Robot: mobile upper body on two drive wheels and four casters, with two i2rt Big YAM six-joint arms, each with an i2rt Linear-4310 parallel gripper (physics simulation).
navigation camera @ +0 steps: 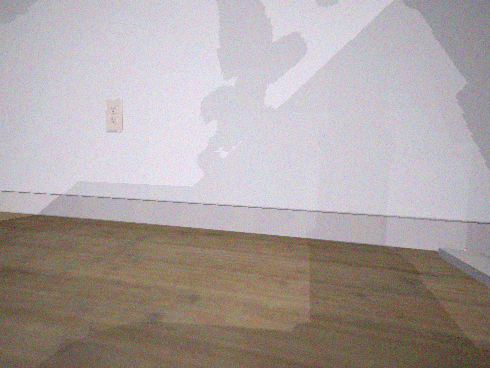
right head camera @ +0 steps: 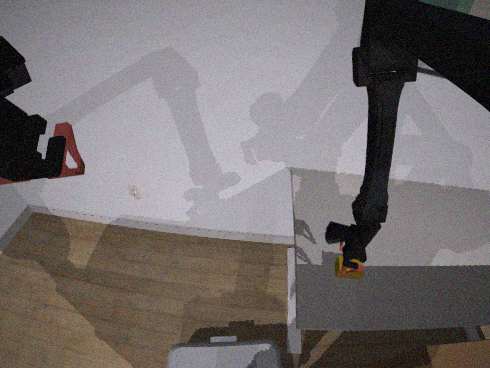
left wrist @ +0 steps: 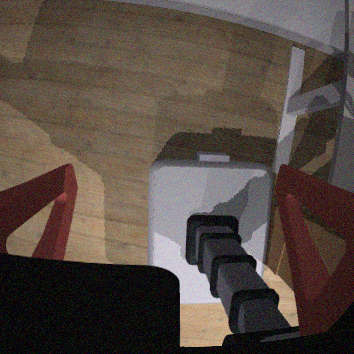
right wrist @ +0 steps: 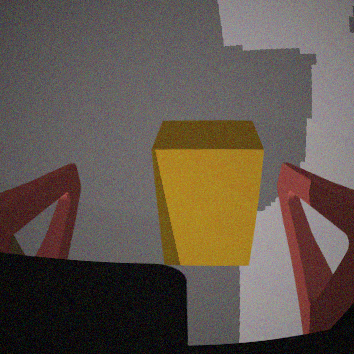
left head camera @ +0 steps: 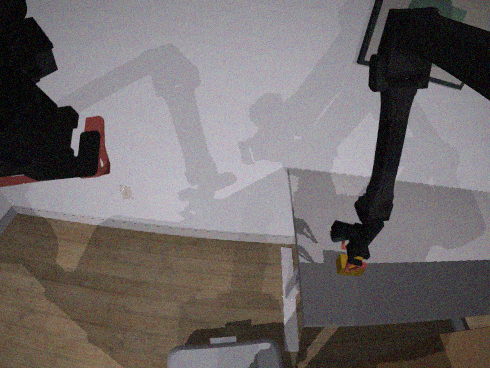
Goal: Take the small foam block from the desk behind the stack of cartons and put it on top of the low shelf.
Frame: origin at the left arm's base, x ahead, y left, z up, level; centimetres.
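Seen in the pictures: left gripper, between the fingertips: [right head camera: 56,173] [left wrist: 175,175] [left head camera: 76,172]; right gripper, between the fingertips: [right head camera: 342,262] [right wrist: 178,174] [left head camera: 344,260].
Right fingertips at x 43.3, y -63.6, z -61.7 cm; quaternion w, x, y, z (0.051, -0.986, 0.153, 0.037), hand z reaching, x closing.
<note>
Offsets run from my right fingertips to a thing's middle. "pt": to the spot under its first point. Level surfaces: height alone.
The small foam block @(dx +0.1, dy -4.7, dz -5.0 cm) [left head camera: 342,264] [right head camera: 342,270] [right wrist: 210,205] is yellow and sits on the grey desk @(dz -7.2 cm) [left head camera: 400,295] [right head camera: 400,300] [right wrist: 75,75] near its left end. My right gripper [left head camera: 352,256] [right head camera: 348,258] [right wrist: 178,174] is open directly over the block. In the right wrist view the block lies between the two red fingers, a little nearer the right one, with a gap on both sides. My left gripper [left wrist: 175,175] is open and empty, far to the left of the desk. Part of a brown carton @(pt dx -35.2, dy +0.2, dz +28.8 cm) [left head camera: 467,345] [right head camera: 460,352] shows at the lower right. The low shelf cannot be made out.
A white wall [left head camera: 225,30] [navigation camera: 150,160] stands behind the desk, with an outlet @(dx +74.5, dy +97.3, dz -39.2 cm) [left head camera: 126,192] [right head camera: 134,191] [navigation camera: 114,115]. A framed picture [left head camera: 369,32] hangs at the upper right. My own white base [left head camera: 225,355] [left wrist: 170,200] stands beside a white desk leg [left head camera: 289,310] [left wrist: 290,120].
</note>
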